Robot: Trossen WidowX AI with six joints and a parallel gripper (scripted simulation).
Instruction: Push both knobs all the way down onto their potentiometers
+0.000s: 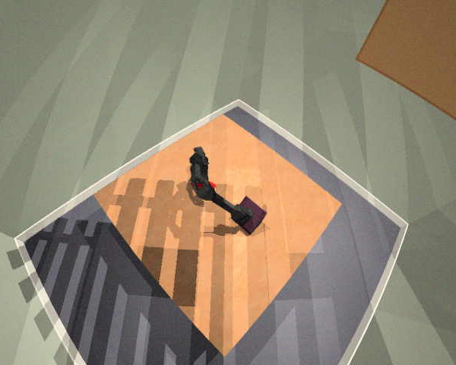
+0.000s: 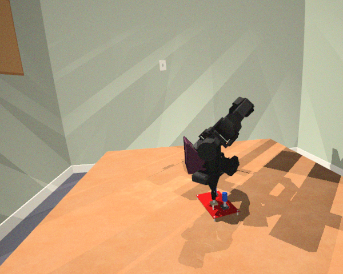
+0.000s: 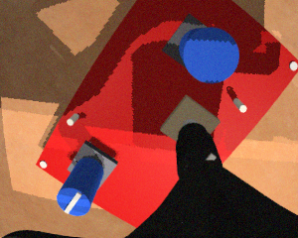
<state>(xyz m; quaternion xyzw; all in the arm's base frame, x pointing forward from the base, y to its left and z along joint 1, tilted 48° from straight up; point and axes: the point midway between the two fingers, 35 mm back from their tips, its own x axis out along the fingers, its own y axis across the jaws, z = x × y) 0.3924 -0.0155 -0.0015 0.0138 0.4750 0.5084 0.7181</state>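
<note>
The black slotted knob is 1 cm below my gripper tip. Also, from my gripper tip: blue knob 6 cm behind, 2 cm to the left, 2 cm below.
</note>
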